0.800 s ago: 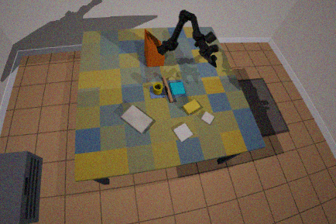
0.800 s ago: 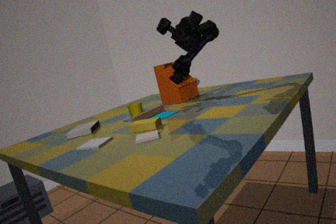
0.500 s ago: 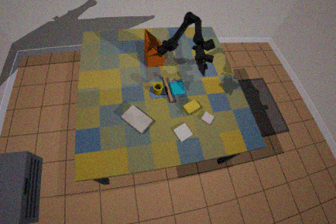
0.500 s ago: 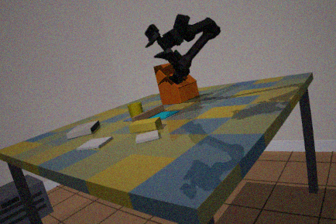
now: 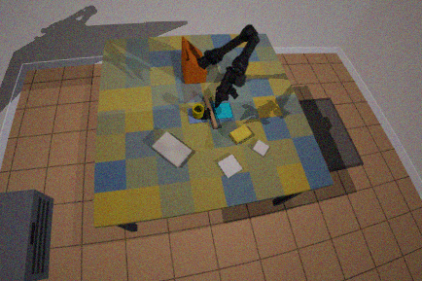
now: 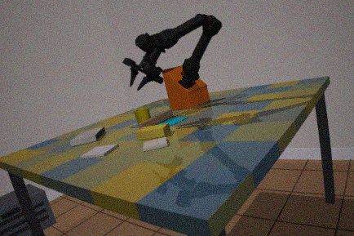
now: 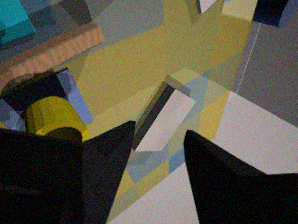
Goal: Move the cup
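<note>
The yellow cup lies 14 cm below my gripper tip, 8 cm behind it and 6 cm to the right of it. From my gripper tip the other things lie so: wooden stick: 17 cm below, 8 cm behind, 1 cm to the left; then cyan pad: 19 cm below, 10 cm to the left, 8 cm behind; then blue pad: 19 cm below, 8 cm behind, 7 cm to the right.
</note>
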